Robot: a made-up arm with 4 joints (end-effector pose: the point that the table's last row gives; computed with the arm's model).
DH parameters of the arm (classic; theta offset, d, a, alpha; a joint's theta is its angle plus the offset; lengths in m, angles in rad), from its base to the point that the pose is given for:
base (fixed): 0 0.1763 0 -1.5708
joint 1: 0 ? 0.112 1.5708
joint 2: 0 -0.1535 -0.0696 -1.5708
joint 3: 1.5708 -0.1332 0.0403 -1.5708
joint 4: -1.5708 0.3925 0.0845 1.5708
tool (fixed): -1.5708 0.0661 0 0
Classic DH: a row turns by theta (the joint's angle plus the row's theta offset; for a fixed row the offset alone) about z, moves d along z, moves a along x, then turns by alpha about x.
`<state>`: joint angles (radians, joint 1 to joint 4).
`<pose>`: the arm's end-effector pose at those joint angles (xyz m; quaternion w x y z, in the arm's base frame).
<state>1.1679 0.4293 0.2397 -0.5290</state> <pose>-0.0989 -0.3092 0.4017 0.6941 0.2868 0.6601 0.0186</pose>
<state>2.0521 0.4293 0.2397 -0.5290</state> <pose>0.1117 -0.3092 0.3957 0.3449 0.2671 0.8936 -0.1059</pose>
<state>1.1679 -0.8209 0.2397 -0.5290</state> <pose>-0.1021 0.2135 0.4091 0.7214 0.0104 0.4795 -0.4995</pose>
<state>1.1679 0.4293 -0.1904 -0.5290</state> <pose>-0.2629 -0.3215 0.3610 0.7977 0.3547 0.4861 0.0400</pose>
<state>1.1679 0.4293 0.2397 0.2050</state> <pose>-0.1592 -0.2629 0.4139 0.7507 0.0186 0.6095 0.2542</pose>
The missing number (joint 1, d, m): -0.0423
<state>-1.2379 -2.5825 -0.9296 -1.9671</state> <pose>0.5198 0.3166 0.2695 0.0513 -0.1893 0.9258 0.3233</pose>
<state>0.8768 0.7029 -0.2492 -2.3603</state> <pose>-0.2586 -0.5117 0.0537 0.1702 0.8957 0.3796 -0.1571</pose>
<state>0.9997 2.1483 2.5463 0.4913</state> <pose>0.0725 0.1764 0.2201 0.2422 0.5724 -0.2998 -0.7238</pose>
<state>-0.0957 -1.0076 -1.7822 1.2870</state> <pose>0.1822 -0.1628 -0.3242 0.1975 -0.5988 -0.3727 -0.6808</pose>
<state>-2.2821 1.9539 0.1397 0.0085</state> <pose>-0.1572 -0.4461 0.4721 0.2648 -0.7768 -0.4924 0.2898</pose>
